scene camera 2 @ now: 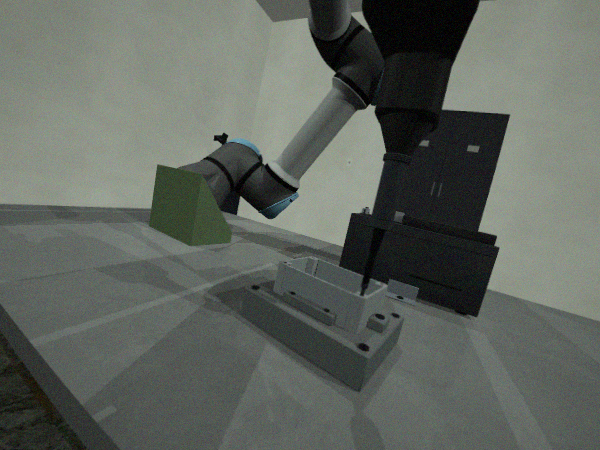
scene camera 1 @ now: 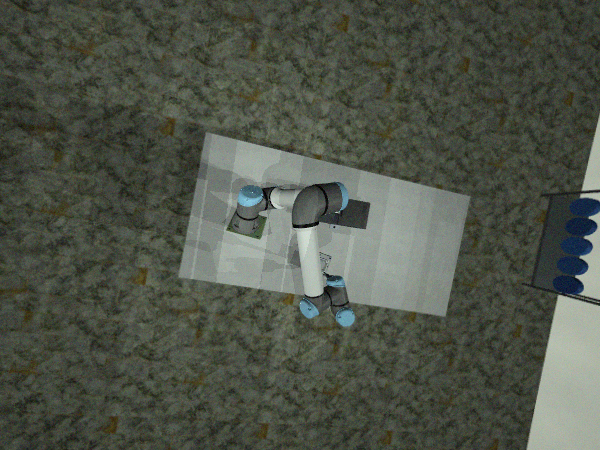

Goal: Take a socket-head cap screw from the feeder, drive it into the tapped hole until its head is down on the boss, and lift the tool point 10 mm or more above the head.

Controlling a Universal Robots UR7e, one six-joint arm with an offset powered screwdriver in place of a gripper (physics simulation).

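Note:
My screwdriver [scene camera 2: 364, 290] comes down from the top in scene camera 2, its thin dark bit pointing down. The bit tip is at the near right corner of the open light-grey housing [scene camera 2: 320, 290]; whether it touches there, and whether it carries a screw, I cannot tell. The housing sits on a grey fixture block [scene camera 2: 305, 330] with dark holes. A dark box [scene camera 2: 420, 270] [scene camera 1: 355, 214], seemingly the feeder, stands behind it with small light parts on top. No cap screw can be made out. The tapped hole and boss under the tip cannot be made out. In scene camera 1 the arm hides the tool tip.
The arm [scene camera 1: 311, 260] [scene camera 2: 315, 135] reaches across the table [scene camera 1: 415, 250] from its green base [scene camera 2: 175, 205]. A small light plate [scene camera 2: 403, 290] stands by the dark box. A dark cabinet [scene camera 2: 490, 150] is behind. Blue round seats [scene camera 1: 576, 246] show at the far right.

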